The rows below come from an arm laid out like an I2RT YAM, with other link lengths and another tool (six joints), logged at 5 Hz.
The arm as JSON. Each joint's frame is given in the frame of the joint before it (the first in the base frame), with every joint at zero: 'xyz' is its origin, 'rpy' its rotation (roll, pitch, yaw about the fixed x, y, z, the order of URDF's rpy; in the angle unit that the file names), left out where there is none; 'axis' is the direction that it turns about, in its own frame. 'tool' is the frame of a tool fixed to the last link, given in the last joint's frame.
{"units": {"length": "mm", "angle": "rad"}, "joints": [
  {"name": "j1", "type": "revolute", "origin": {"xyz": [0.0, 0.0, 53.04]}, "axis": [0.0, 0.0, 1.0]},
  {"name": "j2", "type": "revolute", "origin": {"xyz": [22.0, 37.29, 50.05], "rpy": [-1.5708, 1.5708, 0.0]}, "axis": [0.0, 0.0, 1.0]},
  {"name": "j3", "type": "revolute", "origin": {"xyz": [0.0, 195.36, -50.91], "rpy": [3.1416, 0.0, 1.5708]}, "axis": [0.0, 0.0, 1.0]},
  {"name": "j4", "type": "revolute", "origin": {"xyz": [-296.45, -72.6, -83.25], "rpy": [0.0, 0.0, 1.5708]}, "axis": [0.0, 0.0, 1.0]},
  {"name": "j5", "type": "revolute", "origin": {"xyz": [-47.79, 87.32, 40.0], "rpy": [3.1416, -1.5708, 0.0]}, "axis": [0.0, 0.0, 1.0]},
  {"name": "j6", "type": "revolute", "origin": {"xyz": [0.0, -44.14, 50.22], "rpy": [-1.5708, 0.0, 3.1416]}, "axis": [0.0, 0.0, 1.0]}
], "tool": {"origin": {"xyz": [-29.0, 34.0, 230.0], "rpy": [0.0, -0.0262, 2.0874]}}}
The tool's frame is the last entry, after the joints.
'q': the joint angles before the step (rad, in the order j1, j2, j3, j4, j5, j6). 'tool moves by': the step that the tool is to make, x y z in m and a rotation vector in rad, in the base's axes. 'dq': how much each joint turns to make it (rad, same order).
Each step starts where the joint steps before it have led.
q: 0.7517, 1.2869, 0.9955, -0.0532, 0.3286, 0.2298
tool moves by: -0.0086, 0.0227, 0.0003, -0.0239, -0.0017, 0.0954
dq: -0.0001, -0.0032, 0.0039, -0.0075, -0.0836, -0.0519
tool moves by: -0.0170, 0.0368, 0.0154, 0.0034, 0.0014, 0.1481
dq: 0.0000, 0.0003, 0.0480, -0.0382, -0.1408, -0.0469
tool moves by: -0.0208, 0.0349, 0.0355, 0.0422, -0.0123, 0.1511
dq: -0.0061, 0.0001, 0.0758, -0.0372, -0.1564, -0.0274
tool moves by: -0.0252, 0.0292, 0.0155, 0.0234, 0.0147, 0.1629
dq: -0.0204, 0.0139, 0.0573, -0.0425, -0.1833, -0.0278
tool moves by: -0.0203, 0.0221, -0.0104, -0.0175, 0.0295, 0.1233
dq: -0.0092, 0.0449, 0.0442, -0.0441, -0.1278, -0.0371
